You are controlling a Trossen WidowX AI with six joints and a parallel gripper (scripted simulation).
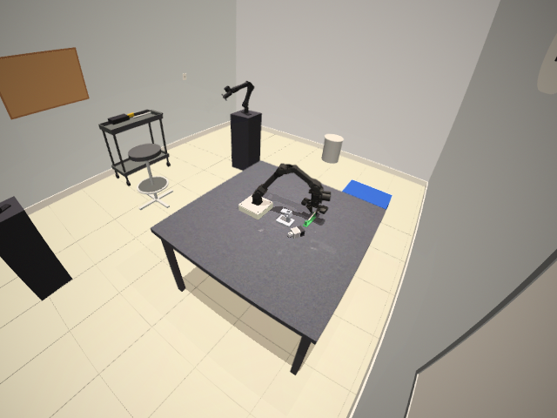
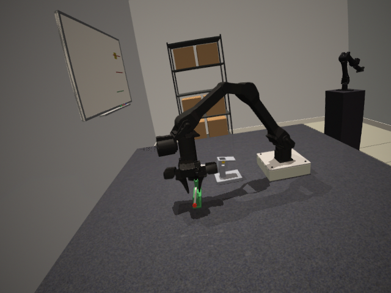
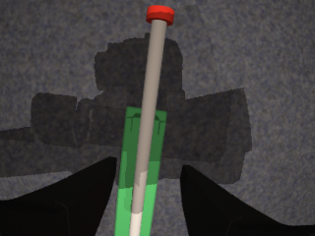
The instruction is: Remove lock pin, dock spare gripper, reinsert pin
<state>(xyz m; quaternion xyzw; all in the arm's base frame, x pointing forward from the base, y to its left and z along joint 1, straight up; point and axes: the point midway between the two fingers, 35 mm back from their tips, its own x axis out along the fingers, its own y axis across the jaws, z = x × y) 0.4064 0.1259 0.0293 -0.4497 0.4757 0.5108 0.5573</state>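
The green cradle is 1 cm behind my gripper tip, 4 cm to the right of it and 3 cm below it. From my gripper tip the other things lie so: spare gripper 3 cm behind, 22 cm to the right, 3 cm below; then grey mount 15 cm behind, 14 cm to the right.
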